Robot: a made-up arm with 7 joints. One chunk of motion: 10 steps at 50 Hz.
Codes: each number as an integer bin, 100 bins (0 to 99) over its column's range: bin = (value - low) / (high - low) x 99, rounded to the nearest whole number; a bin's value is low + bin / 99 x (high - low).
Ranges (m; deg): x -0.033..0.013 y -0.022..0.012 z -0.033..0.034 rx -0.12..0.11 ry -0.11..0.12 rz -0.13..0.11
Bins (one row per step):
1: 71 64 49 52 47 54
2: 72 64 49 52 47 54
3: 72 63 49 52 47 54
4: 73 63 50 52 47 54
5: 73 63 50 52 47 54
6: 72 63 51 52 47 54
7: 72 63 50 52 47 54
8: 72 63 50 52 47 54
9: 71 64 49 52 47 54
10: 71 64 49 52 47 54
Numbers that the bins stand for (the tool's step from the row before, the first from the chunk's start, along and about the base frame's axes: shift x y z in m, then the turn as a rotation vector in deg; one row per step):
1: -0.00001 -0.00002 0.00016 0.001 -0.001 0.001
2: 0.00045 -0.00002 0.00016 0.001 -0.001 0.001
3: 0.00045 -0.00036 0.00016 0.001 -0.001 0.001
4: 0.00092 -0.00036 0.00084 0.001 -0.001 0.001
5: 0.00092 -0.00036 0.00084 0.001 -0.001 0.001
6: 0.00045 -0.00036 0.00152 0.001 -0.001 0.001
7: 0.00045 -0.00036 0.00084 0.001 -0.001 0.001
8: 0.00045 -0.00036 0.00084 0.001 -0.001 0.001
9: -0.00001 -0.00002 0.00016 0.001 -0.001 0.001
10: -0.00001 -0.00002 0.00016 0.001 -0.001 0.001

